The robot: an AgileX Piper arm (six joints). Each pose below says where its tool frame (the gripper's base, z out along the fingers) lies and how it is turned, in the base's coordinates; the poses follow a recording.
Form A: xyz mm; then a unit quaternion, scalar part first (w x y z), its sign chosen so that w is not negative.
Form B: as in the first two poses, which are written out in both.
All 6 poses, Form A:
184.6 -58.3 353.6 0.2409 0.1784 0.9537 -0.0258
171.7 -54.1 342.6 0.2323 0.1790 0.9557 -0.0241
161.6 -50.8 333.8 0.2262 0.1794 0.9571 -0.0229
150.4 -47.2 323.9 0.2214 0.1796 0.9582 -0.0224
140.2 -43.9 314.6 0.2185 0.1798 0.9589 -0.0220
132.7 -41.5 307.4 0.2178 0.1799 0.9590 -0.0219
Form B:
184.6 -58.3 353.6 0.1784 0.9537 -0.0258 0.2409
171.7 -54.1 342.6 0.1790 0.9557 -0.0241 0.2323
161.6 -50.8 333.8 0.1794 0.9571 -0.0229 0.2262
150.4 -47.2 323.9 0.1796 0.9582 -0.0224 0.2214
140.2 -43.9 314.6 0.1798 0.9589 -0.0220 0.2185
132.7 -41.5 307.4 0.1799 0.9590 -0.0219 0.2178

